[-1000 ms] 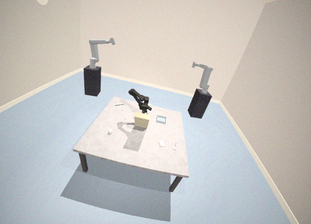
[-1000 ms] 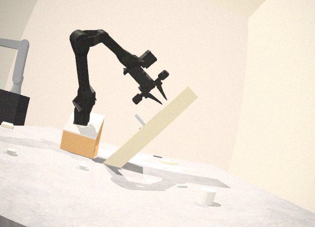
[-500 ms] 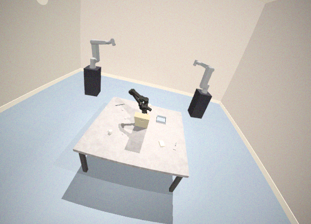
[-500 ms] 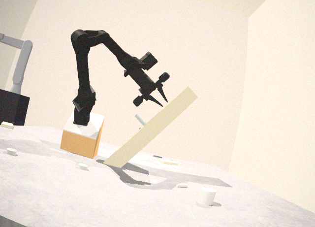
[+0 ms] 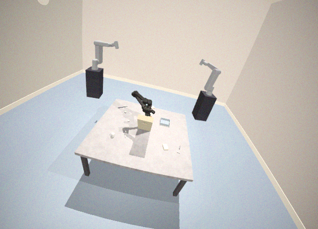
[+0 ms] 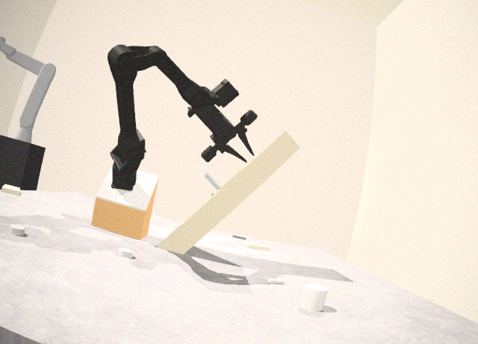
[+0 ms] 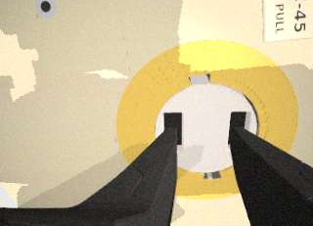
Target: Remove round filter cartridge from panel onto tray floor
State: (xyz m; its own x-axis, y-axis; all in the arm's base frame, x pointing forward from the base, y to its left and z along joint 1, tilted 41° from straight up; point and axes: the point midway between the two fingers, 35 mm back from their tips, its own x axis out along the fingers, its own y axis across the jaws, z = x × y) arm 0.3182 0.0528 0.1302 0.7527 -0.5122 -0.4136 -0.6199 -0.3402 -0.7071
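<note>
Right now my gripper tip is 20 mm short of the round filter cartridge and 10 mm above it. The rest, counted from my gripper tip: grey tray (360 mm behind, 340 mm to the left, 270 mm below).
</note>
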